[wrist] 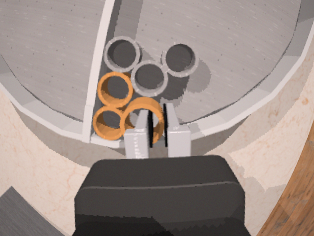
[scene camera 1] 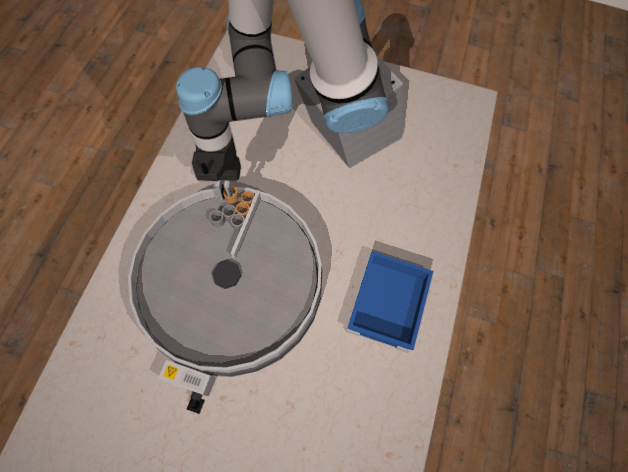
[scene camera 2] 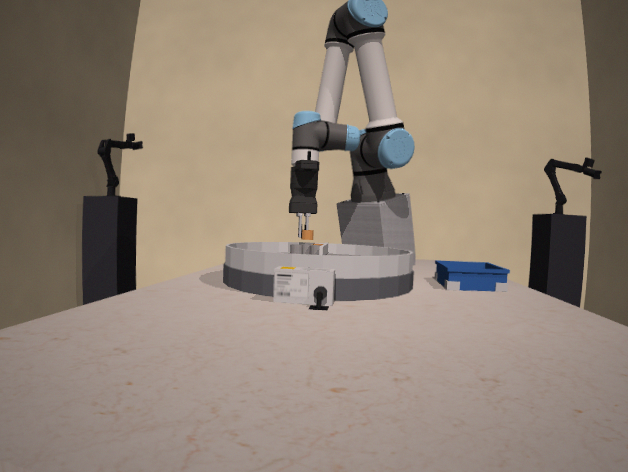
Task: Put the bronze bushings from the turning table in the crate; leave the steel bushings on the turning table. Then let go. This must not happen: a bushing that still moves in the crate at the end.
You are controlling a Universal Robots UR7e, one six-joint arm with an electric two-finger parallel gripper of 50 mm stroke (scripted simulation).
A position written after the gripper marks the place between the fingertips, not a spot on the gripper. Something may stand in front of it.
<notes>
In view: the gripper point(scene camera 2: 302, 237), a bronze bushing point(wrist: 143, 102) and a blue crate point(scene camera 1: 393, 301).
The gripper is seen too in the wrist view point(wrist: 158, 116).
</notes>
